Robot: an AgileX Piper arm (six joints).
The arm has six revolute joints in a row. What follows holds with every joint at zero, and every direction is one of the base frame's. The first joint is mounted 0.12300 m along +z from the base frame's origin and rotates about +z. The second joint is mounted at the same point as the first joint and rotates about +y. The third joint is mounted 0.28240 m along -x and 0.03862 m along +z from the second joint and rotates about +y. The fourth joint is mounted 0.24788 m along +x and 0.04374 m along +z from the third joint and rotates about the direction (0.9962, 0, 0.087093). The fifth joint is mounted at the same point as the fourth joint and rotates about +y. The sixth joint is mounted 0.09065 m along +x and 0.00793 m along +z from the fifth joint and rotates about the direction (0.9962, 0, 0.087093). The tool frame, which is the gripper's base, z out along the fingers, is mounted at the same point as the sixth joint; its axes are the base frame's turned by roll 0.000, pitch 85.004 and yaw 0.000 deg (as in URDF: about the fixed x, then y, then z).
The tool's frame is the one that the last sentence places.
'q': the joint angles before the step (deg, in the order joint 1, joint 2, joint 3, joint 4, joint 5, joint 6). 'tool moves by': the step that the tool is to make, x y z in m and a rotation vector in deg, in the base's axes. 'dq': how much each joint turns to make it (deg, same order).
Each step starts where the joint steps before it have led.
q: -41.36, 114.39, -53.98, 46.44, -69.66, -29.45
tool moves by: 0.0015, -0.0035, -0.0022, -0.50, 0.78, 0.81
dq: -0.49, 0.81, -0.56, -1.58, 0.00, 0.00
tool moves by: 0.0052, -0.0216, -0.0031, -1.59, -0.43, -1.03
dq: -1.98, 3.56, -5.12, -1.19, 0.00, -0.25
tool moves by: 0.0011, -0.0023, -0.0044, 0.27, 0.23, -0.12
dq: -0.13, 0.94, -0.55, 0.00, 0.00, 0.05
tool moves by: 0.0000, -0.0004, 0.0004, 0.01, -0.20, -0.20
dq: 0.00, 0.01, -0.15, 0.24, 0.01, 0.00
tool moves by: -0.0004, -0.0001, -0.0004, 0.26, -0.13, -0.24
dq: 0.00, 0.00, 0.00, 0.35, 0.12, 0.00
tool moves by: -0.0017, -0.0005, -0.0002, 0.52, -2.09, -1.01
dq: -0.01, -0.01, -0.11, 1.37, -0.09, 1.45
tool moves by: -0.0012, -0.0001, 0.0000, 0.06, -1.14, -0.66
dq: 0.00, 0.01, -0.01, 0.74, -0.33, 0.81
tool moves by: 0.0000, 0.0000, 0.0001, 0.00, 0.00, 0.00
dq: 0.00, -0.02, 0.00, 0.00, 0.01, -0.01
